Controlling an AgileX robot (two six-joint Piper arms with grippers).
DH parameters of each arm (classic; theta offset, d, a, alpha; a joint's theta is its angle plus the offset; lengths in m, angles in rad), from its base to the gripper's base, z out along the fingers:
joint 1: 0 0.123 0 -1.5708
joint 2: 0.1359 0 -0.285 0
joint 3: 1.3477 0 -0.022 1.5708
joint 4: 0 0.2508 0 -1.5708
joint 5: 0 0 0.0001 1.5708
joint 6: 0 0.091 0 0
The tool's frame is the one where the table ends.
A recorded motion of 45 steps. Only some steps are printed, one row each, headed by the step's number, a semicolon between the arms.
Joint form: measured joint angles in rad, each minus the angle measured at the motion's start. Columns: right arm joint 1, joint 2, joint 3, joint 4, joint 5, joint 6; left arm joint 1, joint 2, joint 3, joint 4, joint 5, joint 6.
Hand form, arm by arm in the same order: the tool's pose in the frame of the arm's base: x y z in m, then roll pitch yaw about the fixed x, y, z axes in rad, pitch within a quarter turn. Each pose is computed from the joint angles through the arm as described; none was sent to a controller.
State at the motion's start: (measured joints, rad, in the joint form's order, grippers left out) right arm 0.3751 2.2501 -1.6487 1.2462 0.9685 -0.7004; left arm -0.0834 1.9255 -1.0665 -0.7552 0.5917 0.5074
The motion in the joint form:
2: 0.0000 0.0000 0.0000 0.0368 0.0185 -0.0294; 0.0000 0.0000 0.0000 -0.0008 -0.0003 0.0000
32: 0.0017 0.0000 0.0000 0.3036 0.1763 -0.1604; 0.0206 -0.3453 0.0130 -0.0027 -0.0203 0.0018
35: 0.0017 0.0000 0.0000 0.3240 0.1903 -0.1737; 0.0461 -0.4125 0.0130 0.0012 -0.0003 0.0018
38: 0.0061 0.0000 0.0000 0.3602 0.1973 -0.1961; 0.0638 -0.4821 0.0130 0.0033 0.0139 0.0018
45: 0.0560 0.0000 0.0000 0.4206 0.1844 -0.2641; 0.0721 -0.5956 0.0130 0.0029 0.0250 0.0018
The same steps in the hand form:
2: 0.4103 0.2398 0.1708 2.1060 0.3600 -2.9870; 0.3535 -0.0645 0.1361 -2.7027 0.2811 -3.0743
32: 0.4051 0.2494 0.1943 1.8101 0.3824 -3.0414; 0.3288 -0.0546 0.2532 -2.6458 0.6249 -3.0174
35: 0.4047 0.2499 0.1963 1.7858 0.3884 -3.0456; 0.3192 -0.0467 0.2744 -2.6314 0.6763 -2.9973
38: 0.4044 0.2522 0.1992 1.7513 0.4005 -3.0621; 0.3077 -0.0415 0.2958 -2.6157 0.7344 -2.9793
45: 0.3948 0.2727 0.2031 1.7083 0.4520 -3.0611; 0.2858 -0.0393 0.3291 -2.5846 0.8375 -2.9562

